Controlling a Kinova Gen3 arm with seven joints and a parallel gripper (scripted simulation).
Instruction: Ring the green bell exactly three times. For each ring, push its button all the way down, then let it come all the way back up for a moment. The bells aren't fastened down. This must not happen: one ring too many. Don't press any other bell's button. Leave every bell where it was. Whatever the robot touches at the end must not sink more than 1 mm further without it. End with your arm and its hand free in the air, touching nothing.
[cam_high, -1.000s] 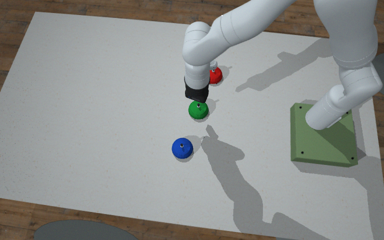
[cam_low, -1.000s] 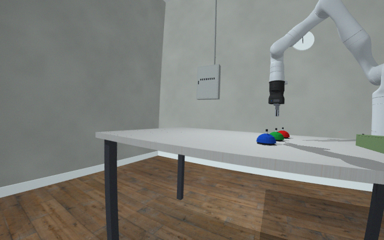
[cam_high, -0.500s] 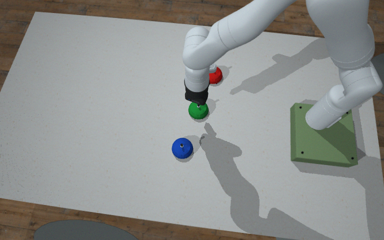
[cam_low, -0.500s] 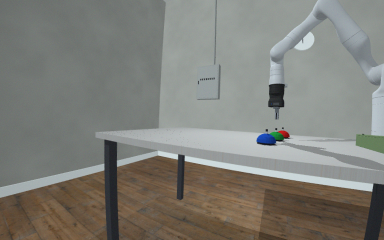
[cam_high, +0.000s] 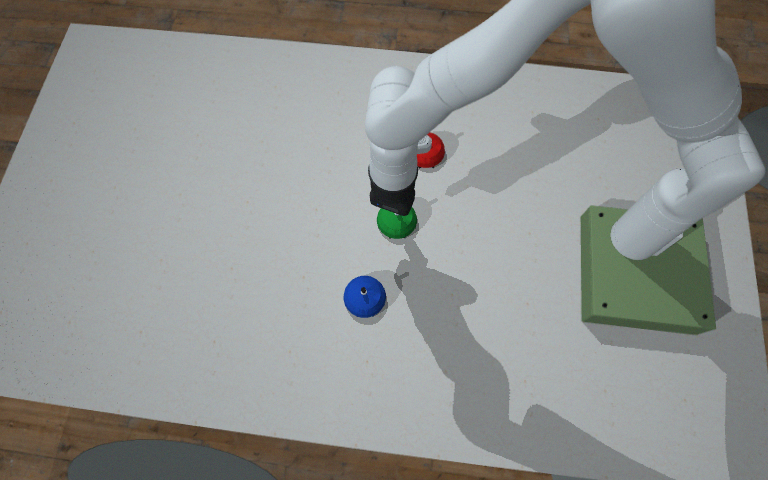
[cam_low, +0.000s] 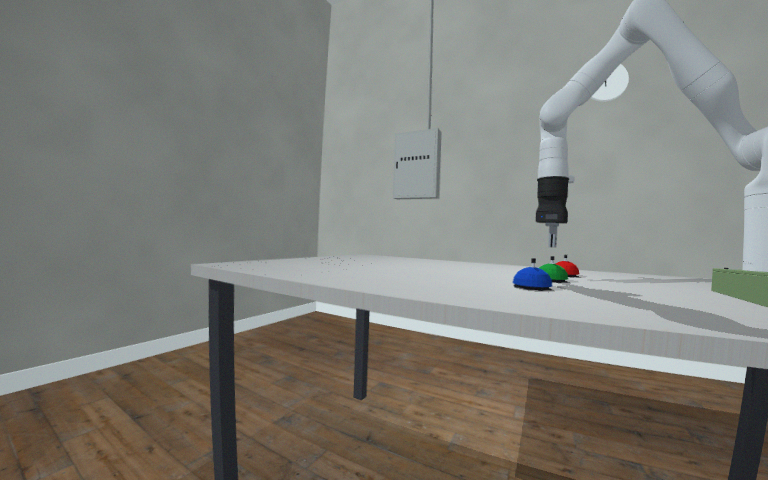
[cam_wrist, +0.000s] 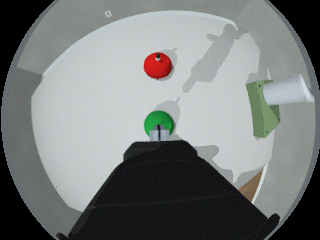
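Now: hand 70 mm above the green bell. Also, from my hand: red bell 170 mm to the right, 70 mm below, 40 mm behind; then blue bell 170 mm to the left, 70 mm below, 40 mm ahead.
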